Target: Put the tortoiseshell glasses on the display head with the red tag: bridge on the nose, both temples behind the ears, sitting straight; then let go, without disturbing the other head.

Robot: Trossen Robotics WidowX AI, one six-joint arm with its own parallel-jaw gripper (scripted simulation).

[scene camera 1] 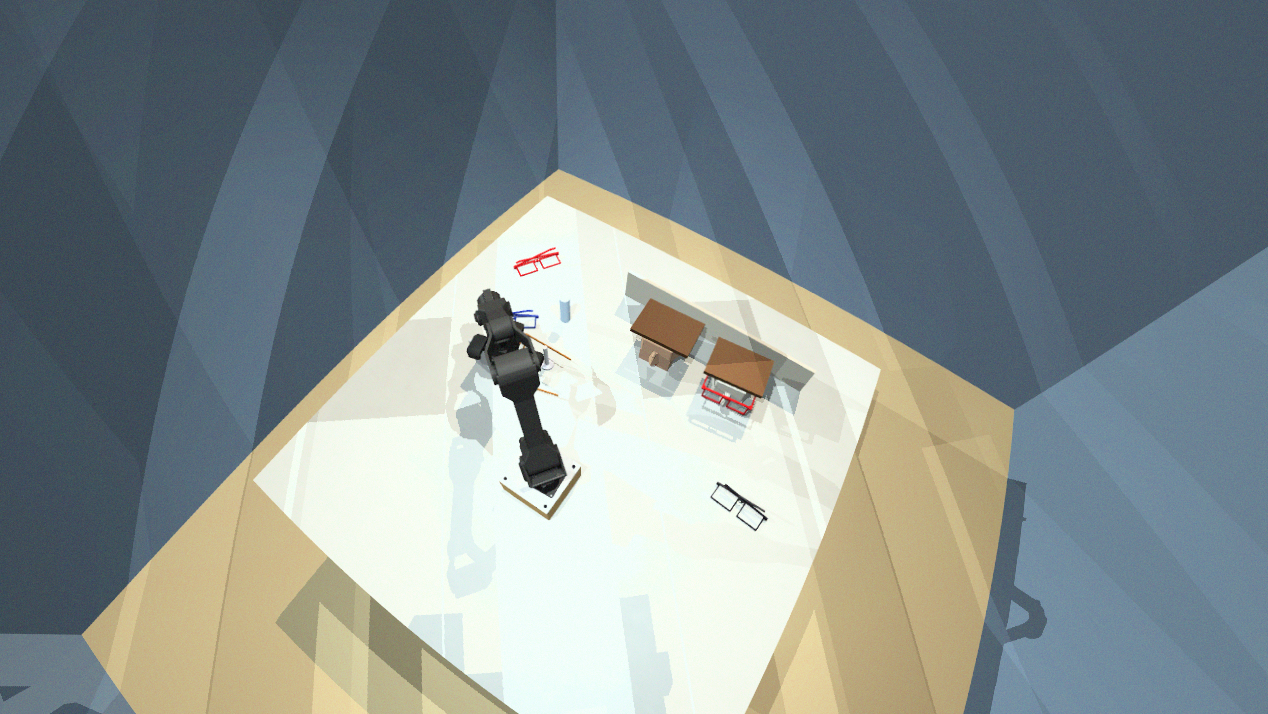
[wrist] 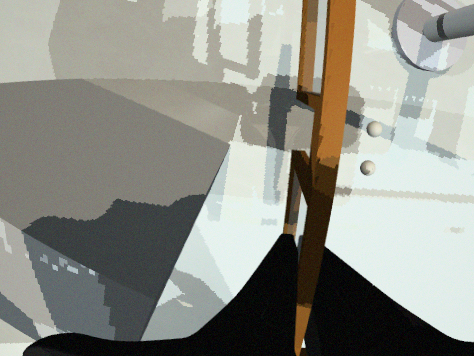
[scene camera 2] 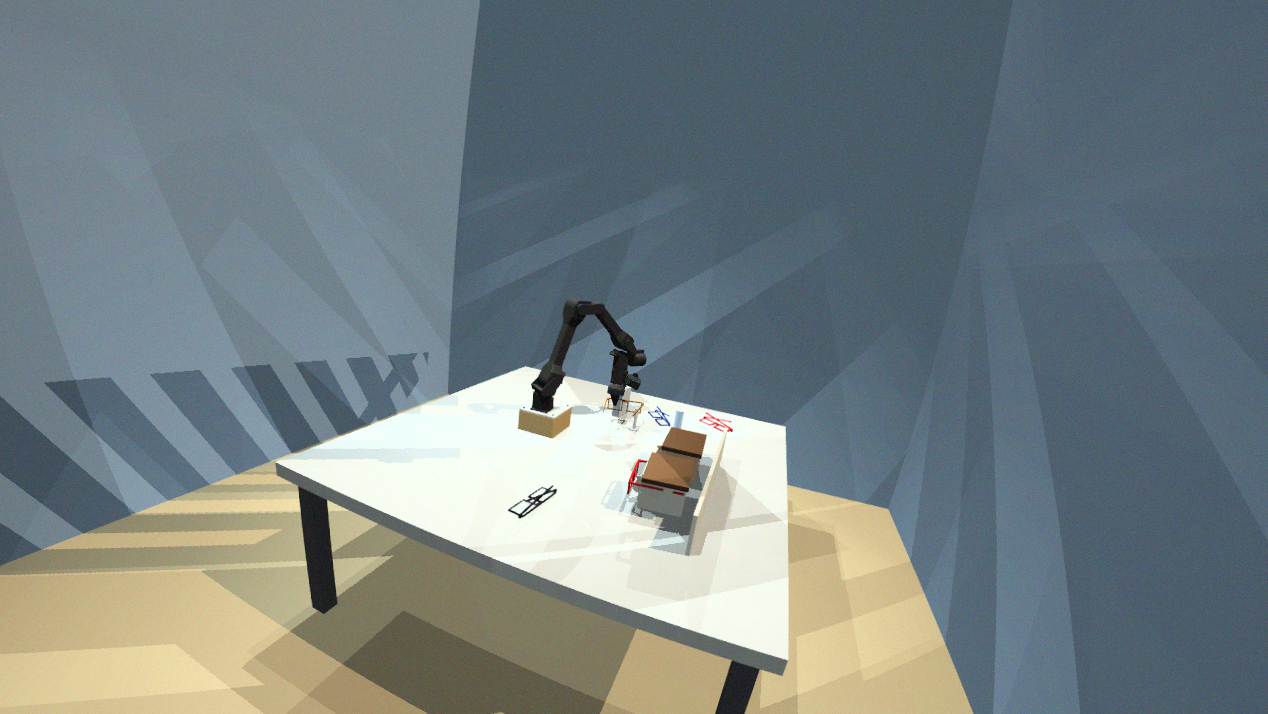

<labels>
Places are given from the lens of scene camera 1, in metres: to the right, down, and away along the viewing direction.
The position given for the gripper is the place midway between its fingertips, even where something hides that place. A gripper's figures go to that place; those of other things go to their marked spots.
gripper (scene camera 1: pixel 509 371): -0.32, 0.04, 1.19
low board (scene camera 1: pixel 786 368): 0.43, 0.03, 1.27
</labels>
